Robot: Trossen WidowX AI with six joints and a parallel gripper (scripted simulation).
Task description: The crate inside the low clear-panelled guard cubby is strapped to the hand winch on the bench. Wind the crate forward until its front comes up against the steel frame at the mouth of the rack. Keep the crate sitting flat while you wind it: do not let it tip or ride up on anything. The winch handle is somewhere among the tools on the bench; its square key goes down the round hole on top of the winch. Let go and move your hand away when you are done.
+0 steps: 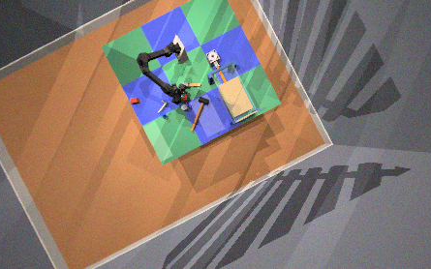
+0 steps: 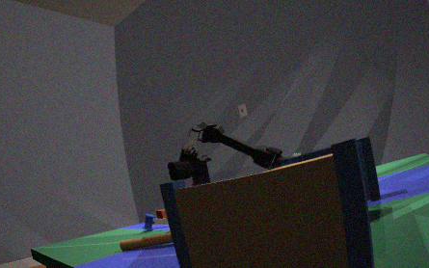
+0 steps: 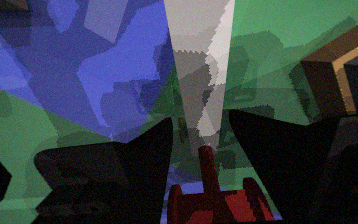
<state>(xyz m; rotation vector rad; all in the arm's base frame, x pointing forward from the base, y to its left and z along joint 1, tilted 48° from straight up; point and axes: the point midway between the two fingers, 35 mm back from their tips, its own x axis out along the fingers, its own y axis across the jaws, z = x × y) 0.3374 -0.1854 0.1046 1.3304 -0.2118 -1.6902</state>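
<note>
Right now the red grip is 4 cm ahead of my gripper tip, 3 cm to the left of it and 3 cm above it. Also, from my gripper tip: blue-framed guard cubby 41 cm to the left, 26 cm ahead, 7 cm above; then winch 43 cm to the left, 15 cm behind, 2 cm above; then blue piece 23 cm to the right, 6 cm ahead, 2 cm above.
</note>
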